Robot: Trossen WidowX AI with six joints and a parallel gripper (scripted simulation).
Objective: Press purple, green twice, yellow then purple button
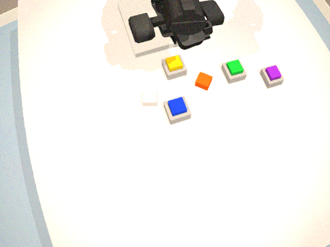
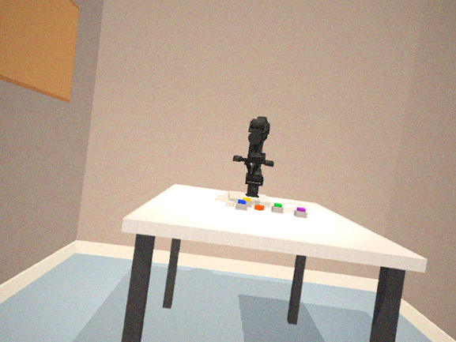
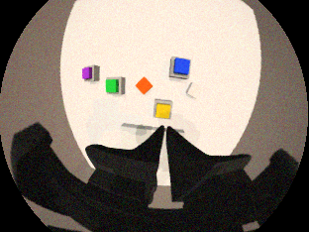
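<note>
My gripper tip is now 100 mm above the yellow button and 10 mm past it. Round my gripper tip: white block (120 mm below, 80 mm to the right, 50 mm ahead); then blue button (100 mm below, 100 mm ahead, 40 mm to the right); then orange block (120 mm below, 50 mm to the left, 50 mm ahead).
</note>
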